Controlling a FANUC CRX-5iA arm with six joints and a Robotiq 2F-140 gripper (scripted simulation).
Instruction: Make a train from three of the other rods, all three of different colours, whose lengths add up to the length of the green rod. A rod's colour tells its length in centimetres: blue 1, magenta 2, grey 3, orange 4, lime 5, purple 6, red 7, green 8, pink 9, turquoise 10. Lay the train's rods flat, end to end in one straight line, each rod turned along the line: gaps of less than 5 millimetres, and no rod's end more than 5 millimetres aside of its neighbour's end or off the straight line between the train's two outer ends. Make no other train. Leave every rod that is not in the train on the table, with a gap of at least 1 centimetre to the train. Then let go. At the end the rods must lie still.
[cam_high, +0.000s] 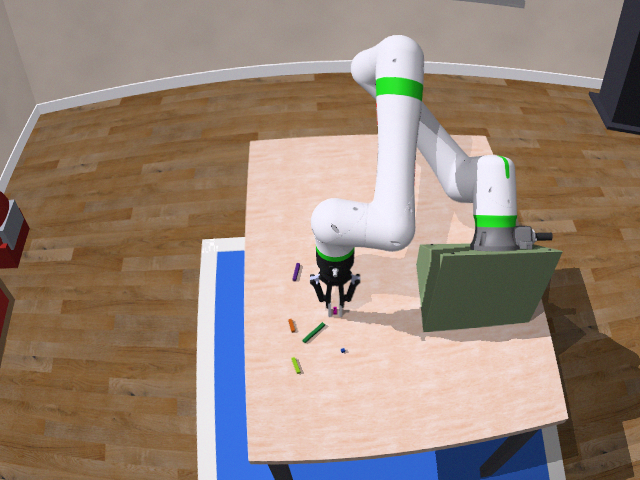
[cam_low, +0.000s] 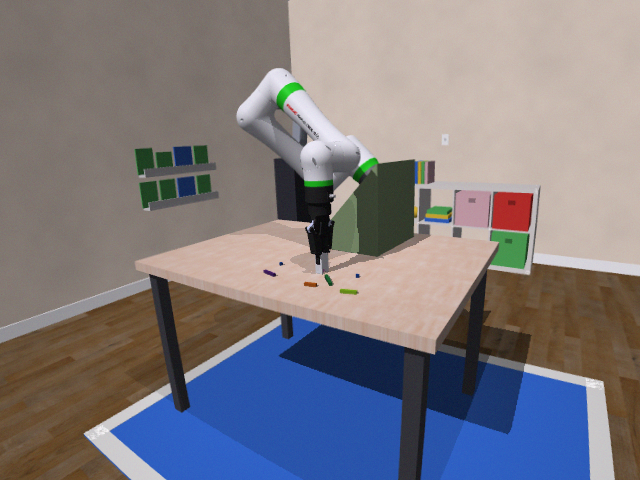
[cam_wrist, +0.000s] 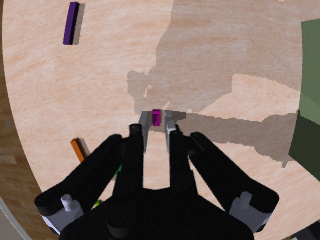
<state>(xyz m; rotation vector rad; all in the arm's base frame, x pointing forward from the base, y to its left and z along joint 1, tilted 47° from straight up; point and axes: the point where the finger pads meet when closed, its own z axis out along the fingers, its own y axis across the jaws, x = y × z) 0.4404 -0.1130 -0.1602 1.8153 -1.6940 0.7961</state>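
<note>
My hand is 10 mm to the left of the magenta rod and 30 mm above it. The rest, counted from my hand: purple rod 120 mm ahead, 140 mm to the right, 30 mm below; orange rod 120 mm ahead, 50 mm to the left, 30 mm below; green rod 60 mm ahead, 70 mm to the left, 30 mm below.
</note>
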